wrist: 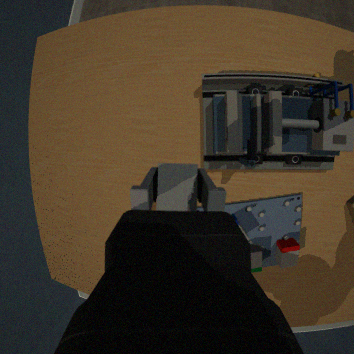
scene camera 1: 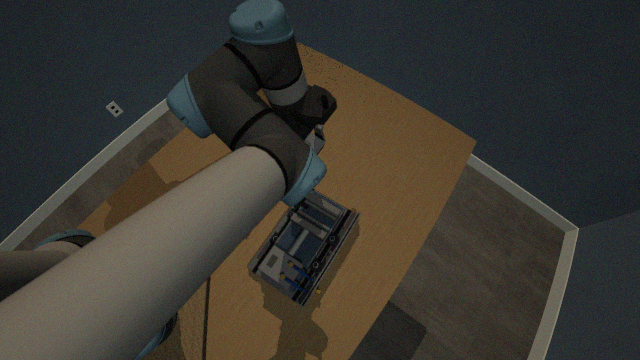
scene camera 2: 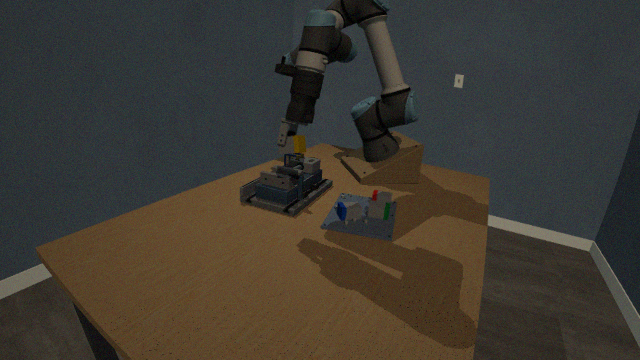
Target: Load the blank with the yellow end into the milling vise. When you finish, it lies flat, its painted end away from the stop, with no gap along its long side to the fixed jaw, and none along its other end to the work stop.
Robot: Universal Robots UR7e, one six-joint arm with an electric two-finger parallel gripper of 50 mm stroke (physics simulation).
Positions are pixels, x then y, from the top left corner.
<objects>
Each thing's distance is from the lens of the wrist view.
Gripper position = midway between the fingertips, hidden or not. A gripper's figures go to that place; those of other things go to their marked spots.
gripper (wrist: 176,177): 16 cm
yellow-ended blank (wrist: 176,182): 15 cm
</objects>
